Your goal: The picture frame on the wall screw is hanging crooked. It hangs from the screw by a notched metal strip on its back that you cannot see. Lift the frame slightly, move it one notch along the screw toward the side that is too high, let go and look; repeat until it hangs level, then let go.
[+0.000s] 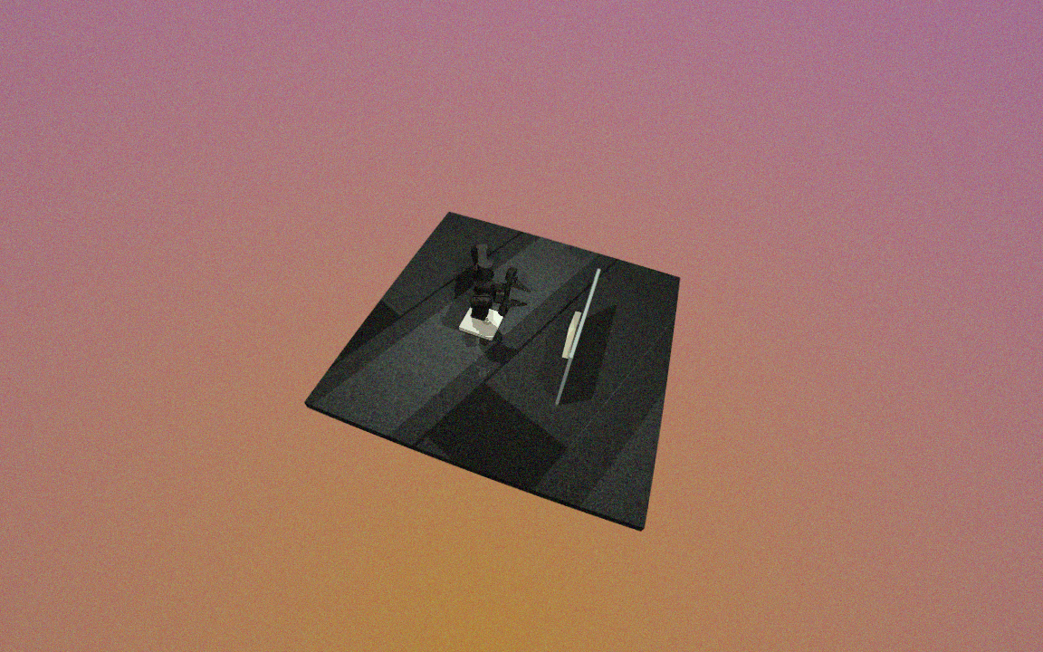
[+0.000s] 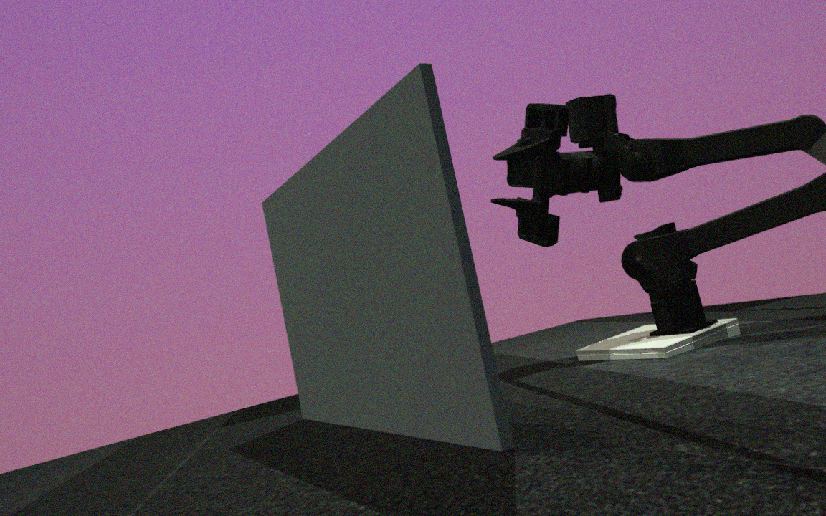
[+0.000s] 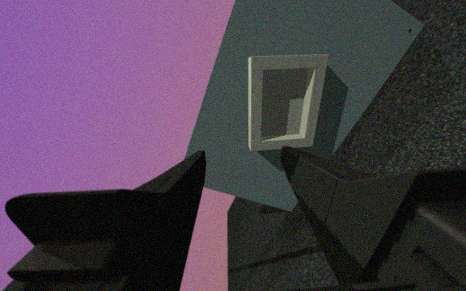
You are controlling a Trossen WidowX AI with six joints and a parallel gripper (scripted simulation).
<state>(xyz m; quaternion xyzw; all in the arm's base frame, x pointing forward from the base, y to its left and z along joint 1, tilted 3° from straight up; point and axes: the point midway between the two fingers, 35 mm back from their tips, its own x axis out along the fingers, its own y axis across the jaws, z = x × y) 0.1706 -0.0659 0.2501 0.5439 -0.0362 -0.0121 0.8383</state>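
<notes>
My gripper tip is now 20 cm short of the picture frame, 4 cm to the left of it and 9 cm above it. From my gripper tip the other things lie so: wall panel: 21 cm ahead, 3 cm to the right, 10 cm below.
</notes>
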